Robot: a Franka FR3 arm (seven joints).
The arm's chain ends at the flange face. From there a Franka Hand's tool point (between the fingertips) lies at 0.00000 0.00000 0.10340 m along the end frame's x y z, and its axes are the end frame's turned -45 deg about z.
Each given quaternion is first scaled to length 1.
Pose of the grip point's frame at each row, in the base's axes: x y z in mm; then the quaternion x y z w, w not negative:
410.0 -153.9 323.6 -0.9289 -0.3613 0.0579 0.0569
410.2 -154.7 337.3 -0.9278 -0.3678 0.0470 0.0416
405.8 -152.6 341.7 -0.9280 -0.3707 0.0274 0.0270
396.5 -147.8 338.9 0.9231 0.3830 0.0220 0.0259
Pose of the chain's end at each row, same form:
425.4 -160.5 425.6 -0.9965 0.0217 0.0753 0.0304
422.4 -159.1 439.9 -0.9979 0.0153 0.0593 0.0204
413.1 -155.7 444.8 -0.9992 0.0126 0.0356 0.0145
390.2 -144.6 442.1 0.9994 0.0006 0.0302 0.0155

